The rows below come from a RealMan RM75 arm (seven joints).
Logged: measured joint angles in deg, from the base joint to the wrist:
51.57 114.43 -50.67 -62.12 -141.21 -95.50 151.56
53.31 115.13 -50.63 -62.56 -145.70 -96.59 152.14
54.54 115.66 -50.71 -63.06 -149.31 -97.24 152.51
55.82 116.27 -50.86 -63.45 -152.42 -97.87 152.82
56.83 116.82 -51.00 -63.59 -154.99 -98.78 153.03
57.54 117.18 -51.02 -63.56 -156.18 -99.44 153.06
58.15 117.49 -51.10 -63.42 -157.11 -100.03 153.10
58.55 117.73 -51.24 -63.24 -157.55 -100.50 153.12
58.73 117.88 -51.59 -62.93 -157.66 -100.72 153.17
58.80 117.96 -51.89 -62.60 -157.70 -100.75 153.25
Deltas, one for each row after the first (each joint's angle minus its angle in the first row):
1.74 0.70 0.04 -0.44 -4.49 -1.09 0.58
2.97 1.23 -0.04 -0.94 -8.10 -1.74 0.95
4.25 1.84 -0.19 -1.33 -11.21 -2.37 1.26
5.26 2.39 -0.33 -1.47 -13.78 -3.28 1.47
5.97 2.75 -0.35 -1.44 -14.97 -3.94 1.50
6.58 3.06 -0.43 -1.30 -15.90 -4.53 1.54
6.98 3.30 -0.57 -1.12 -16.34 -5.00 1.56
7.16 3.45 -0.92 -0.81 -16.45 -5.22 1.61
7.23 3.53 -1.22 -0.48 -16.49 -5.25 1.69

